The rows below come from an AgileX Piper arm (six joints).
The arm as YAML. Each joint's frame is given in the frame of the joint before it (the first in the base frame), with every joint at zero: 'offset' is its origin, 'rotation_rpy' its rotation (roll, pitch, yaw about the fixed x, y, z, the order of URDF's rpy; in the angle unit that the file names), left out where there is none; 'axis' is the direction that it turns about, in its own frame. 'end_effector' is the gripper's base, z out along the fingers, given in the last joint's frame.
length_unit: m
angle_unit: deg
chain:
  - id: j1
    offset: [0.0, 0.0, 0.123]
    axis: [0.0, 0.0, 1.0]
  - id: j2
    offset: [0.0, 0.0, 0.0]
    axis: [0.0, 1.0, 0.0]
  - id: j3
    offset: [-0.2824, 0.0, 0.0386]
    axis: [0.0, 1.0, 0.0]
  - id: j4
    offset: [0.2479, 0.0, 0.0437]
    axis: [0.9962, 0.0, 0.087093]
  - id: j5
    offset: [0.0, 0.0, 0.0]
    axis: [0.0, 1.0, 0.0]
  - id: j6
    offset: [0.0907, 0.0, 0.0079]
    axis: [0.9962, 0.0, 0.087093]
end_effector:
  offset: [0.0, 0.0, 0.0]
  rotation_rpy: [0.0, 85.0, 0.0]
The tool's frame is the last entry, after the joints.
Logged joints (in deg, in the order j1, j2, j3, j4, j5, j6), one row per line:
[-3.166, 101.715, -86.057, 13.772, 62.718, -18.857]
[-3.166, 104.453, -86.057, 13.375, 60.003, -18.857]
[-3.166, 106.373, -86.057, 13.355, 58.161, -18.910]
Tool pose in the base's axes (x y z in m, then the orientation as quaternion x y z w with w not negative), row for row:
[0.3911, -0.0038, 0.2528, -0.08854, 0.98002, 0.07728, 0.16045]
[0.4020, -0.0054, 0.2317, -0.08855, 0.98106, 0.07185, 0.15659]
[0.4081, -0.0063, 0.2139, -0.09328, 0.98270, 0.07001, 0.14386]
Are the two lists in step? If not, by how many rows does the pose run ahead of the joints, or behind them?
The pose runs 2 rows ahead of the joints: the pose in row i belongs to the joints in row i + 2.
